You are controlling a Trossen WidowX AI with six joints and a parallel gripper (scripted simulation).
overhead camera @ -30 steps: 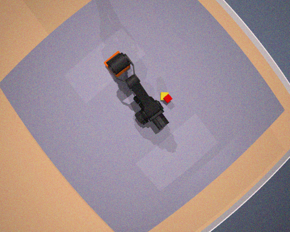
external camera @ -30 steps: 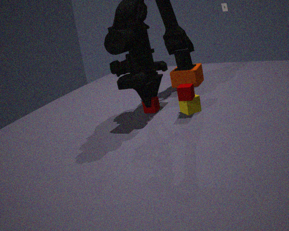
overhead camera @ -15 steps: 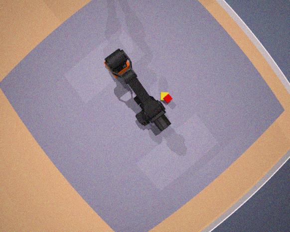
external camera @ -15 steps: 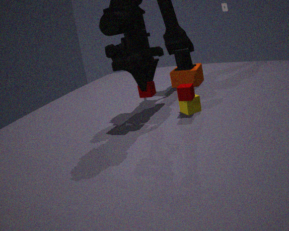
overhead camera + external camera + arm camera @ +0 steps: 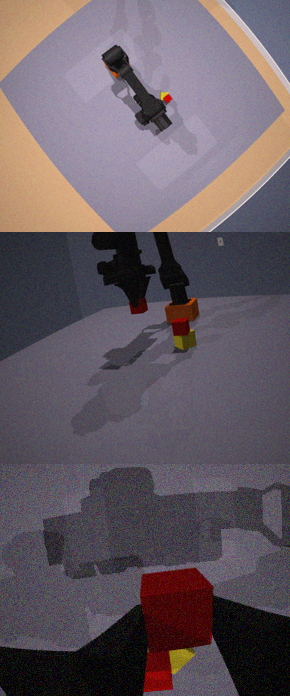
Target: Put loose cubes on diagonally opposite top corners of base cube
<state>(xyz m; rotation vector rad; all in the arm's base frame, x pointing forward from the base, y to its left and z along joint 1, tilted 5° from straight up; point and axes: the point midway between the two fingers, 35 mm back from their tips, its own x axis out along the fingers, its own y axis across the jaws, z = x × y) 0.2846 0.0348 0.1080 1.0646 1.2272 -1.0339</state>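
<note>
My gripper tip is now 20 mm past the yellow base cube, 100 mm to the right of it and 90 mm above it.
</note>
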